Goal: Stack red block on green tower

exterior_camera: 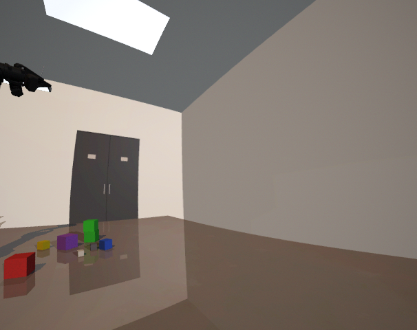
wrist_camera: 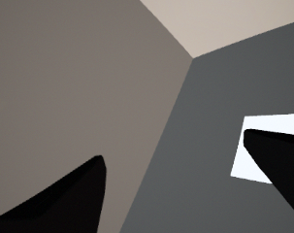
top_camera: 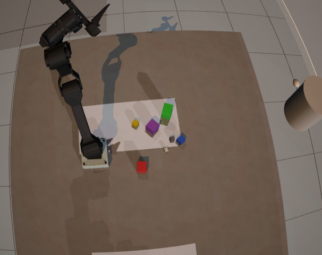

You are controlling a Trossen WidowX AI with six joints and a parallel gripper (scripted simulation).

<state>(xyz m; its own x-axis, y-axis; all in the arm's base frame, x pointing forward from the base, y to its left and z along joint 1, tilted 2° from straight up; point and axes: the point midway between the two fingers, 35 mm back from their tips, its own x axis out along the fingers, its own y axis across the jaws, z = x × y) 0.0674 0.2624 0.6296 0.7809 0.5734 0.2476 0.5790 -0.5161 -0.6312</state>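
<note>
My gripper tip is 660 mm above the red block, 350 mm to the left of it and 120 mm short of it. The rest, counted from my gripper tip: purple block: 660 mm below, 180 mm ahead, 170 mm to the right; yellow block: 670 mm below, 150 mm to the right, 110 mm ahead; small dark block: 680 mm below, 260 mm ahead, 230 mm to the right.
</note>
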